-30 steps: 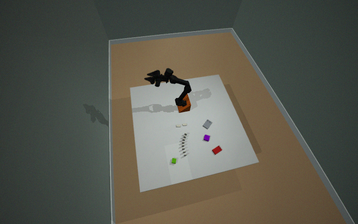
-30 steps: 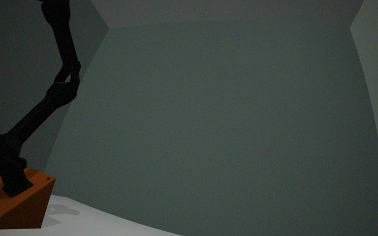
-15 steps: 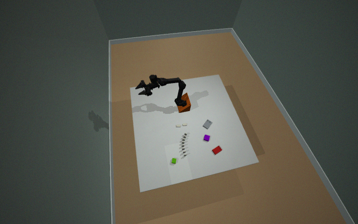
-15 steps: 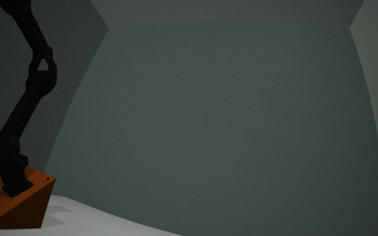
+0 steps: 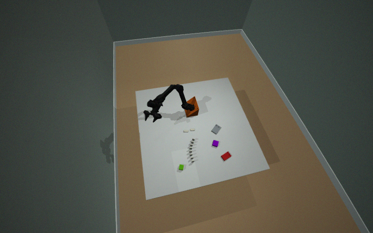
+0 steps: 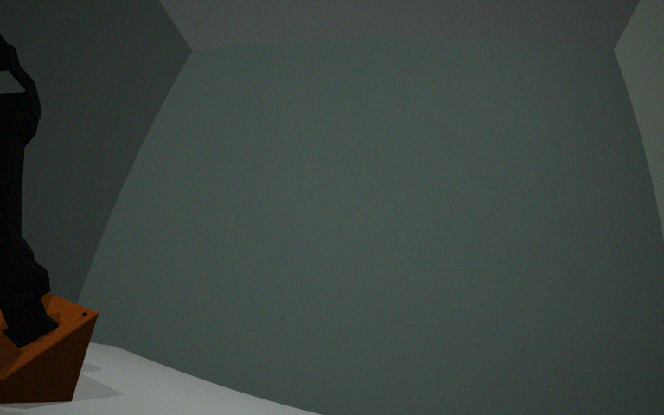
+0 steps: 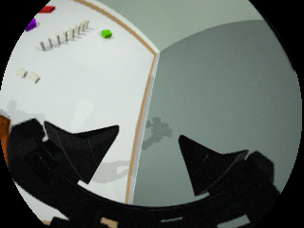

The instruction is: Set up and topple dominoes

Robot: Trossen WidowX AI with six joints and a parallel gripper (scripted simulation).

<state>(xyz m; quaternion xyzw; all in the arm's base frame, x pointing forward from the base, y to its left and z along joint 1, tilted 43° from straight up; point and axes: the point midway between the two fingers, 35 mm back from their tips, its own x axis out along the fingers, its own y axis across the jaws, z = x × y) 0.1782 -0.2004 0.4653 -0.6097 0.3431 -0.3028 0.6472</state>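
Now: gripper tip 60 mm short of the grey block, 730 mm to the right of it and 250 mm above it. The rest, counted from my gripper tip: green block: 440 mm ahead, 270 mm to the left, 240 mm below; red block: 380 mm ahead, 760 mm to the left, 250 mm below; purple cube: 230 mm ahead, 680 mm to the left, 240 mm below.
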